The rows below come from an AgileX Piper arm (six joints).
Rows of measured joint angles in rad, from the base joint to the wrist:
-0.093 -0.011 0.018 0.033 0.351 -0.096
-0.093 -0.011 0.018 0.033 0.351 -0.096
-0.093 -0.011 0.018 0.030 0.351 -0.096
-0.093 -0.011 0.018 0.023 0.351 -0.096
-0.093 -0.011 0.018 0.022 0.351 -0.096
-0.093 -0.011 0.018 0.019 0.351 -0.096
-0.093 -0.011 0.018 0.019 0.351 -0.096
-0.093 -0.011 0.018 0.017 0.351 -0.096
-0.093 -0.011 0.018 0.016 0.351 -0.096
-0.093 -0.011 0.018 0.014 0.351 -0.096
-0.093 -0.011 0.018 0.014 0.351 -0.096
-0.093 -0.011 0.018 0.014 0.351 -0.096
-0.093 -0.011 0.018 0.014 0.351 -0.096
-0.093 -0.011 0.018 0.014 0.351 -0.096
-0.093 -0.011 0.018 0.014 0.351 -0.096
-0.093 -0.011 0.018 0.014 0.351 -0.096
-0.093 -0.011 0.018 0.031 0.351 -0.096
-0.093 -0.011 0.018 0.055 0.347 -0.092
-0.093 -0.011 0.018 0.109 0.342 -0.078
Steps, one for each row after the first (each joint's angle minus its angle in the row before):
0.000 0.000 0.000 0.000 0.000 0.000
0.000 0.000 0.000 -0.003 0.000 0.000
0.000 0.000 0.000 -0.007 0.000 0.000
0.000 0.000 0.000 -0.001 0.000 0.000
0.000 0.000 0.000 -0.003 0.000 0.000
0.000 0.000 0.000 0.000 0.000 0.000
0.000 0.000 0.000 -0.002 0.000 0.000
0.000 0.000 0.000 -0.001 0.000 0.000
0.000 0.000 0.000 -0.002 0.000 0.000
0.000 0.000 0.000 0.000 0.000 0.000
0.000 0.000 0.000 0.000 0.000 0.000
0.000 0.000 0.000 0.000 0.000 0.000
0.000 0.000 0.000 0.000 0.000 0.000
0.000 0.000 0.000 0.000 0.000 0.000
0.000 0.000 0.000 0.000 0.000 0.000
0.000 0.000 0.000 0.017 0.000 0.000
0.000 0.000 0.000 0.024 -0.004 0.004
0.000 0.000 0.000 0.054 -0.005 0.014

